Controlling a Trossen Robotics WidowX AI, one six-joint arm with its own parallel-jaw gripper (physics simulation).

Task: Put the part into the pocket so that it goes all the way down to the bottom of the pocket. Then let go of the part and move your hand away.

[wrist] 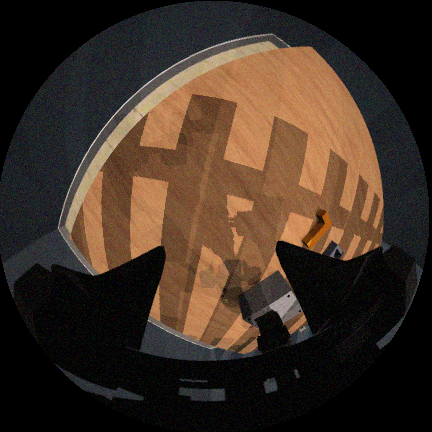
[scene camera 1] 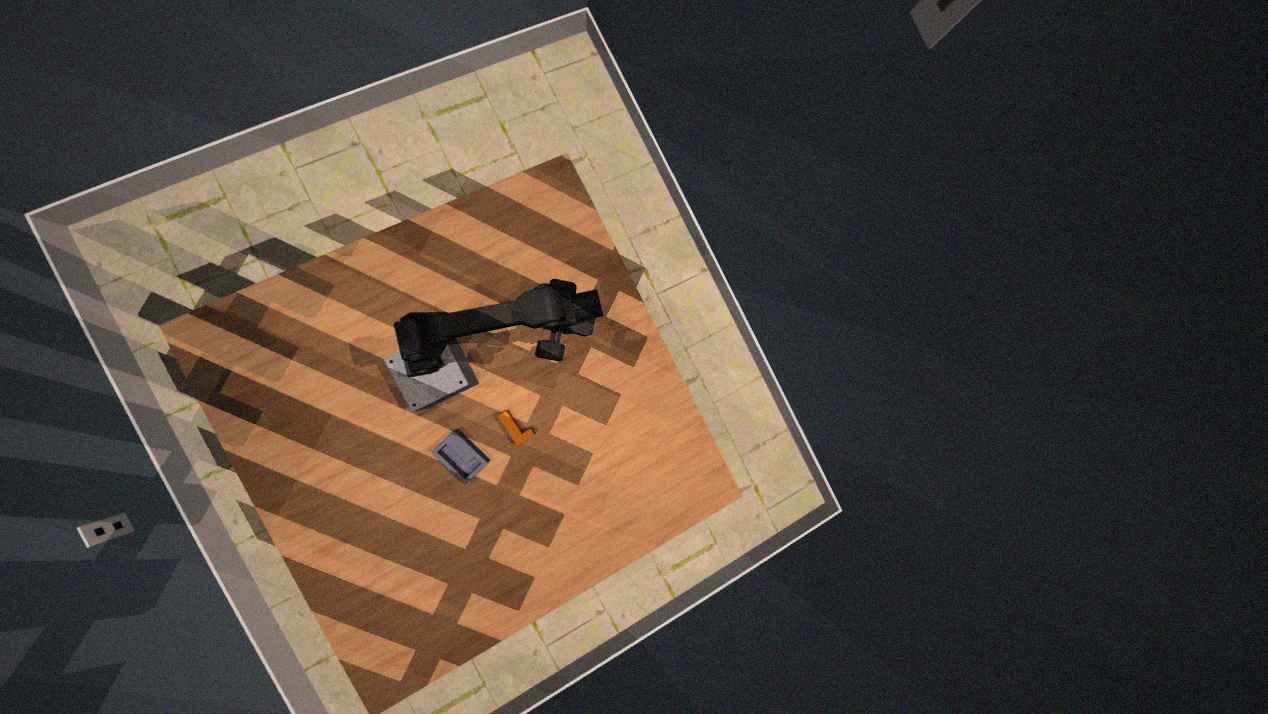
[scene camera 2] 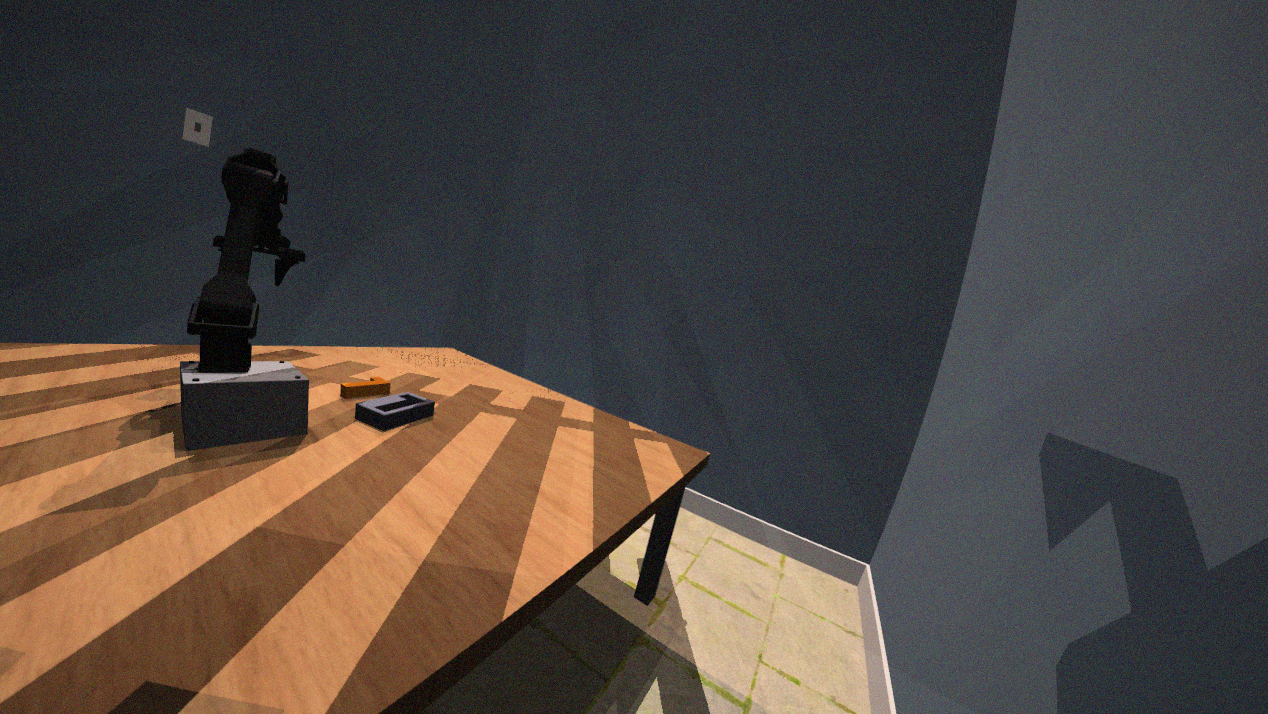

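Observation:
The part, an orange L-shaped piece [scene camera 1: 511, 427] [scene camera 2: 364, 389] [wrist: 320, 231], lies flat on the table. The grey block with the pocket [scene camera 1: 480, 462] [scene camera 2: 399, 417] lies flat close beside it, and its dark L-shaped recess faces up with no part in it. In the wrist view, part of the block [wrist: 331, 246] shows behind the right finger. My gripper [wrist: 221, 249] is open and empty, high above the table and well to one side of the part and the block. Scene camera 1 shows one finger clearly; the other is hard to make out.
The arm's grey base [scene camera 1: 430, 387] [scene camera 2: 244, 409] [wrist: 267, 295] stands on the wooden table [scene camera 1: 638, 452] [scene camera 2: 496, 567] [wrist: 250, 95], near the part and the block. Striped shadows cross the table. One table leg [scene camera 2: 658, 549] shows below the table edge.

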